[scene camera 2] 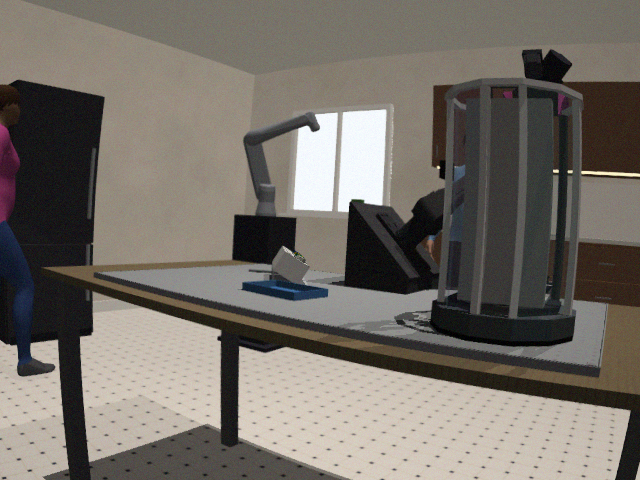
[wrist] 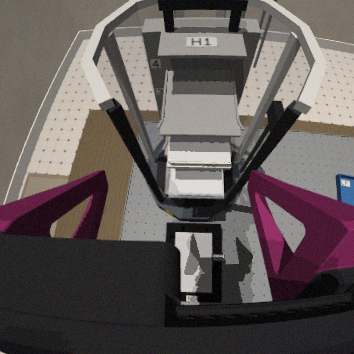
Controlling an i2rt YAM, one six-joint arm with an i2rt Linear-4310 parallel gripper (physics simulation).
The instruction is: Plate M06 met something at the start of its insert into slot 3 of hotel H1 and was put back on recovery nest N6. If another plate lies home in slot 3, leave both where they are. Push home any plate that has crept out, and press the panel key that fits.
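Places are measured from the arm's base along level axes (x left, y up, z ahead), in centimetres.
Pixels of known places: gripper, fingertip midpoint: point(wrist: 177, 177); arm's base, link origin: point(scene camera 2: 402, 243).
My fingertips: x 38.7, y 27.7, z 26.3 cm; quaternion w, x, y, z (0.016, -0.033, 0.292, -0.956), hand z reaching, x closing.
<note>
Ahead of a thing's pixels: the offset from my fingertips to its middle. "spot": to the spot under its first point. Level surfaces: height alone.
Hotel H1 {dx -1.9, dy -18.6, dz +15.1 cm} point(scene camera 2: 509, 206) point(wrist: 202, 46) stands upright inside a barred round cage. In the wrist view its upper shelf {dx -1.6, dy -7.8, dz +13.7 cm} point(wrist: 200, 117) is bare. Below it a white plate {dx -1.8, dy -12.3, dz +12.6 cm} point(wrist: 199, 150) lies in the hotel, and a lower white plate {dx -1.7, dy -17.6, dz +9.9 cm} point(wrist: 195, 186) lies beneath that one. Their front labels are unreadable, and how far each is seated I cannot tell. A white-topped plate {dx -1.9, dy -32.3, dz -6.6 cm} point(wrist: 202, 275) lies in the black nest N6 {spot: dx -2.3, dy -33.0, dz +0.3 cm} point(wrist: 195, 228) in front of the cage. My gripper point(scene camera 2: 535, 98) point(wrist: 177, 177) is open and empty, high in front of the hotel and above the nest. The panel key faces do not show.
The cage's pale upper ring point(scene camera 2: 542, 83) point(wrist: 90, 65) and dark posts {dx +6.2, dy -18.1, dz +7.0 cm} point(wrist: 132, 145) surround the hotel. A blue tray {dx -49.7, dy -38.1, dz +10.6 cm} point(scene camera 2: 284, 290) point(wrist: 345, 189) and a tilted white box {dx -61.9, dy -34.8, dz -8.1 cm} point(scene camera 2: 289, 265) are on the grey mat {dy -39.0 cm} point(scene camera 2: 206, 289). A black sloped console point(scene camera 2: 364, 253) stands near a black arm part point(scene camera 2: 429, 209).
</note>
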